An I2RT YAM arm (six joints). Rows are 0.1 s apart.
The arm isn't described. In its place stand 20 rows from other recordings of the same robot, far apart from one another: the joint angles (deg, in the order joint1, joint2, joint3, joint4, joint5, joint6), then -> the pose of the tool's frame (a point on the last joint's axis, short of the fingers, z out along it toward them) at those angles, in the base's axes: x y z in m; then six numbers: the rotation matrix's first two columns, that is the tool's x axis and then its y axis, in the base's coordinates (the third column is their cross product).
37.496 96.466 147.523 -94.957 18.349 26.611 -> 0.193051 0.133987 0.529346 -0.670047 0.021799 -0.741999 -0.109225 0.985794 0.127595
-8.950 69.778 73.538 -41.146 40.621 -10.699 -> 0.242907 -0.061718 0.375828 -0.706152 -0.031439 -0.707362 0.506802 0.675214 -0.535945
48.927 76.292 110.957 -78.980 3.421 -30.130 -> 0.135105 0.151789 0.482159 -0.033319 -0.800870 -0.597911 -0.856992 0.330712 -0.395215
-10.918 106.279 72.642 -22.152 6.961 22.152 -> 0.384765 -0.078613 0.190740 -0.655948 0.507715 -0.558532 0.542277 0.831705 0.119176
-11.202 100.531 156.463 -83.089 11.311 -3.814 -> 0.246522 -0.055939 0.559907 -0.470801 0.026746 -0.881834 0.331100 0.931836 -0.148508
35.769 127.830 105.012 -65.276 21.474 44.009 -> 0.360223 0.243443 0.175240 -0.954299 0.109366 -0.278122 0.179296 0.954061 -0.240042
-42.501 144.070 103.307 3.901 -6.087 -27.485 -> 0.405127 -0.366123 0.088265 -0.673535 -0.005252 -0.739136 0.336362 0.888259 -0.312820
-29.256 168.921 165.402 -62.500 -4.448 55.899 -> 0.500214 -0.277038 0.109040 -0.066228 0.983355 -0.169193 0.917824 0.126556 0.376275
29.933 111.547 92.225 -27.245 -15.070 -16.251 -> 0.378872 0.228833 0.255908 -0.425982 -0.557092 -0.712873 -0.787403 0.616338 -0.011134
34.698 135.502 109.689 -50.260 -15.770 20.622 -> 0.389987 0.281788 0.140789 -0.958749 -0.251561 -0.132357 -0.282002 0.900267 0.331654
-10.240 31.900 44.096 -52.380 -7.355 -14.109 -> 0.105292 -0.014390 0.292883 -0.635329 -0.130903 -0.761066 -0.077134 0.991357 -0.106122
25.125 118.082 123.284 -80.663 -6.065 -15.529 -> 0.369871 0.177612 0.322491 -0.724930 -0.634017 -0.269256 -0.664575 0.746564 0.031330
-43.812 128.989 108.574 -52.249 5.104 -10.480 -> 0.336431 -0.327150 0.184985 -0.806247 0.522424 -0.277557 0.571563 0.808921 -0.137705
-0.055 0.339 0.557 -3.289 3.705 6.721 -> 0.110138 -0.002406 0.170128 -0.045541 0.116834 -0.992107 0.071304 0.990984 0.113429
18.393 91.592 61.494 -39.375 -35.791 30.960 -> 0.283289 0.116140 0.210102 -0.993830 0.109287 -0.018933 0.070814 0.756582 0.650053
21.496 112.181 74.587 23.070 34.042 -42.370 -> 0.426550 0.146570 0.230084 -0.307567 -0.721300 -0.620587 -0.009064 0.654393 -0.756100
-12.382 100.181 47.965 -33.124 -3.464 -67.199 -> 0.267200 -0.056457 0.107304 -0.570157 -0.816916 -0.087000 -0.816349 0.575253 -0.051556
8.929 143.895 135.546 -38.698 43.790 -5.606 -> 0.549475 0.061393 0.219887 -0.754145 -0.189871 -0.628661 0.281457 0.771463 -0.570638
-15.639 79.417 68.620 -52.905 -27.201 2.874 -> 0.264612 -0.057176 0.291326 -0.859984 0.287052 -0.421935 0.087971 0.897813 0.431502
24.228 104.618 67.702 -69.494 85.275 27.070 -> 0.285229 0.089449 0.195971 -0.911167 -0.368923 -0.183497 0.139367 0.143150 -0.979839
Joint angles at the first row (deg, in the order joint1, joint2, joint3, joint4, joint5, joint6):
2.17, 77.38, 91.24, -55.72, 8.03, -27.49
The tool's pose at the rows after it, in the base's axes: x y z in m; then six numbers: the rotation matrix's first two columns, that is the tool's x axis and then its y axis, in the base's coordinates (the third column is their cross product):
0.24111 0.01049 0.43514 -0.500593 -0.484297 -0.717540 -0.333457 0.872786 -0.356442
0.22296 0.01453 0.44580 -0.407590 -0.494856 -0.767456 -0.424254 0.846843 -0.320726
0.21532 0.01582 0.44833 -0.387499 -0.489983 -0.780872 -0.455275 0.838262 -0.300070
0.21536 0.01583 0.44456 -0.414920 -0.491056 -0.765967 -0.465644 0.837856 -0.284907
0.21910 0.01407 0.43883 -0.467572 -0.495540 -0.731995 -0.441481 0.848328 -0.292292
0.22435 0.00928 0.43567 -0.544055 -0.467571 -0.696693 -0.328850 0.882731 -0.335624
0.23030 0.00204 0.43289 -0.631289 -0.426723 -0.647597 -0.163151 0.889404 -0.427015
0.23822 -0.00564 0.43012 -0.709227 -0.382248 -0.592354 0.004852 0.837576 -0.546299
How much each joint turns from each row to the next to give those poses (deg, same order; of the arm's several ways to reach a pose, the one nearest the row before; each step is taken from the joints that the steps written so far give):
0.07, -4.85, 0.00, 0.24, -9.72, -0.19
0.00, -2.99, 0.00, -0.46, -7.70, -1.34
0.00, -1.09, 0.00, -0.92, -2.60, 0.00
0.00, 0.32, 0.00, -1.71, 0.00, 0.01
-0.02, 0.90, -0.02, -1.52, 2.97, 0.13
0.00, 0.83, 0.00, 0.02, 8.07, 2.38
0.00, 1.03, 0.00, 0.34, 12.09, 2.32
0.00, 1.53, 0.00, 0.90, 13.53, 1.22

